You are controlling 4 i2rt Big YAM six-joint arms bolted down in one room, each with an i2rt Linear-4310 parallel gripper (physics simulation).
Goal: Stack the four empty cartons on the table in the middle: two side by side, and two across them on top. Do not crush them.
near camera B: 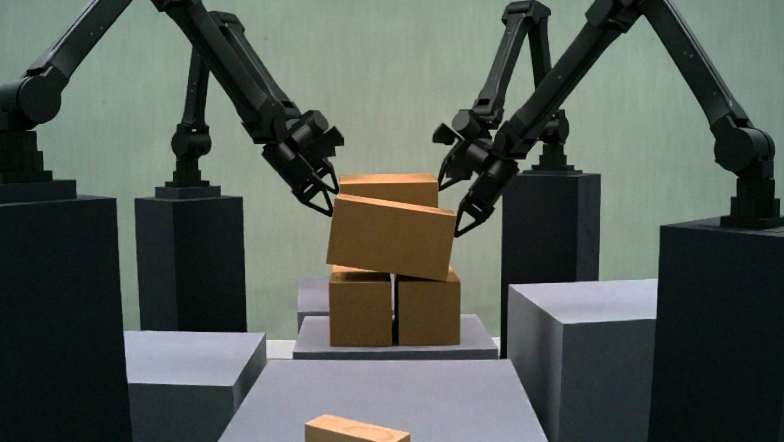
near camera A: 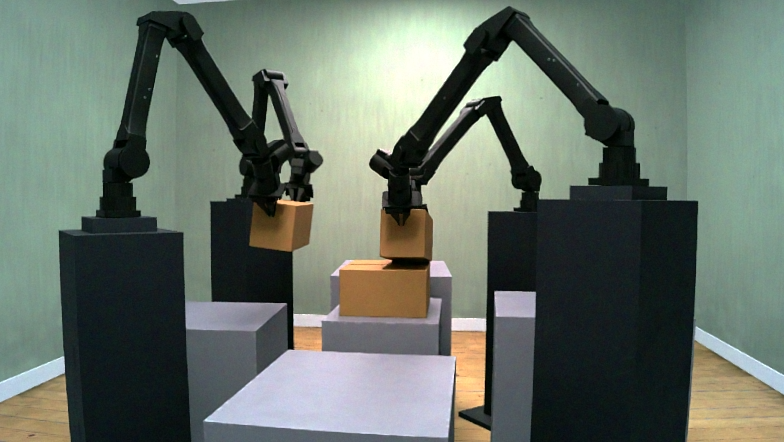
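Observation:
Two brown cartons stand side by side on the middle table; one hides the other in near camera A. A third carton is tilted across and close above them, held at its ends between the right-hand front gripper and a rear one; contact below is unclear. In near camera B these are the near left and near right grippers. A fourth carton hangs tilted between the other two grippers. Finger openings cannot be told.
Dark pedestals bear the arms. Grey tables stand around the middle table. A wooden block lies on the nearest table in near camera B.

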